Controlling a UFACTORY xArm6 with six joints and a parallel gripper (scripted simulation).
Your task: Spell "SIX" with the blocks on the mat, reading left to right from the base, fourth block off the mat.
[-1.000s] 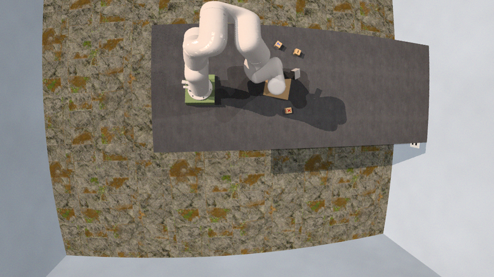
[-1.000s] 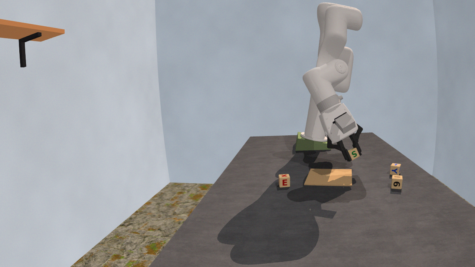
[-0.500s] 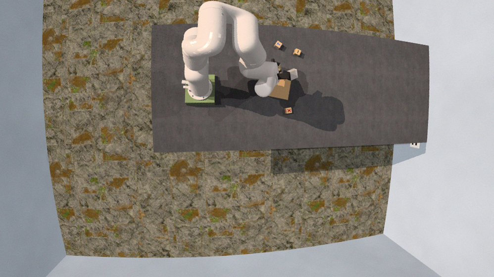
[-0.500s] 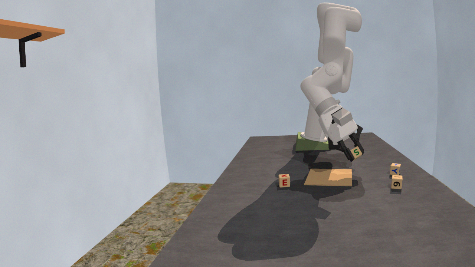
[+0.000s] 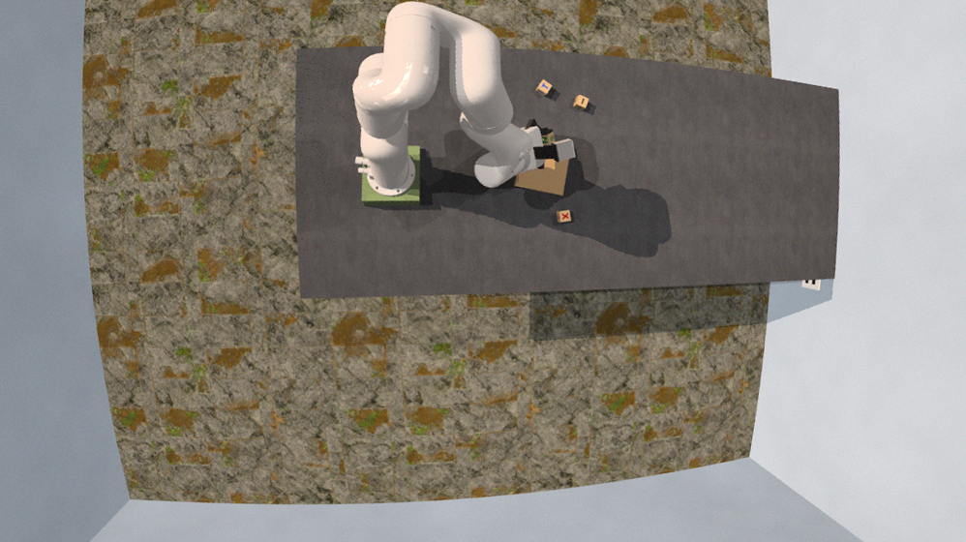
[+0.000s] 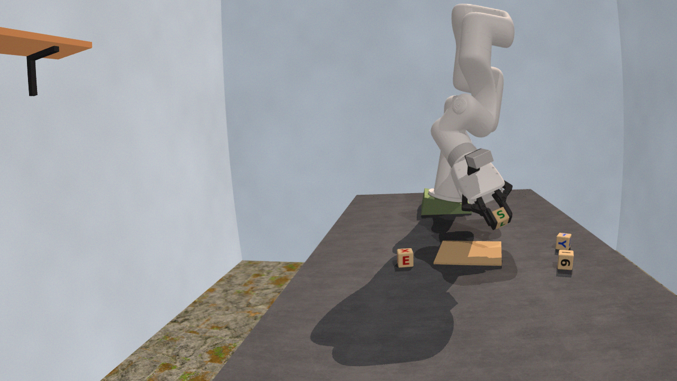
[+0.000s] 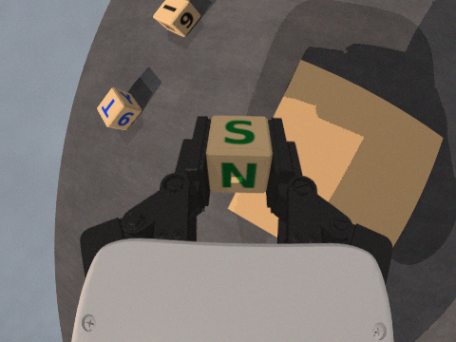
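The tan mat lies 20 mm ahead of my hand, 60 mm to the right of it and 70 mm below it. The rest, counted from my hand: S block (right at my hand); then blue-lettered block (10 mm behind, 160 mm to the left, 60 mm below); then I block (100 mm ahead, 140 mm to the left, 60 mm below).
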